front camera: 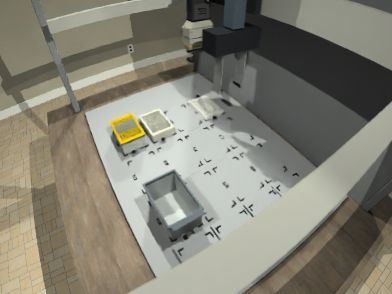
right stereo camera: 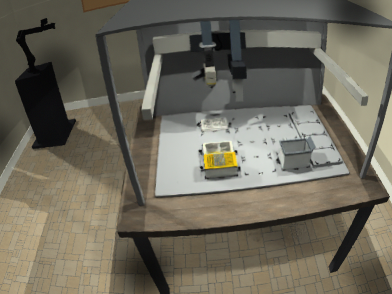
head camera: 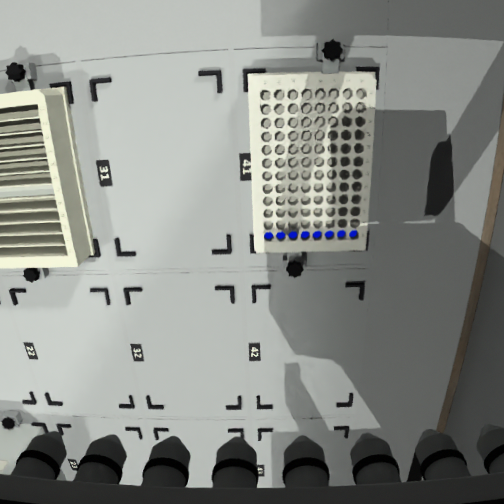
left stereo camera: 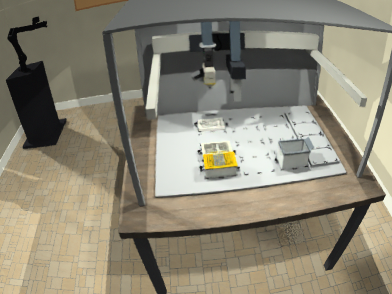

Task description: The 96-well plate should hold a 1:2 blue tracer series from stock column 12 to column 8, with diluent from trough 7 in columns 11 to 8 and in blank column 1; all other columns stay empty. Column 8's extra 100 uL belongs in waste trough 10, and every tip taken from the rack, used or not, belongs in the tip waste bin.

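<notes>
The 96-well plate [front camera: 206, 107] [head camera: 310, 245] [left stereo camera: 211, 124] [right stereo camera: 214, 123] lies on position 41. In the head view its bottom line of wells is bright blue; the other wells show no blue. The trough reservoir [front camera: 165, 134] [head camera: 77, 200] shows partly at the head view's left edge. The yellow tip rack [front camera: 127, 129] [left stereo camera: 220, 160] [right stereo camera: 220, 160] holds tips in its middle. The pipetting head [front camera: 196, 35] [left stereo camera: 209, 74] [right stereo camera: 210, 75] hangs high behind the plate; its dark nozzles [head camera: 235, 462] show no tips. The parked gripper [front camera: 228, 87] hangs beside it, fingers apart and empty.
The grey tip waste bin [front camera: 187, 225] [left stereo camera: 295, 161] [right stereo camera: 296, 160] stands at the deck's front, apart from the rack. Dark clamp knobs [head camera: 332, 50] [head camera: 294, 269] sit at the plate's ends. A dark back wall [left stereo camera: 280, 87] rises behind the deck.
</notes>
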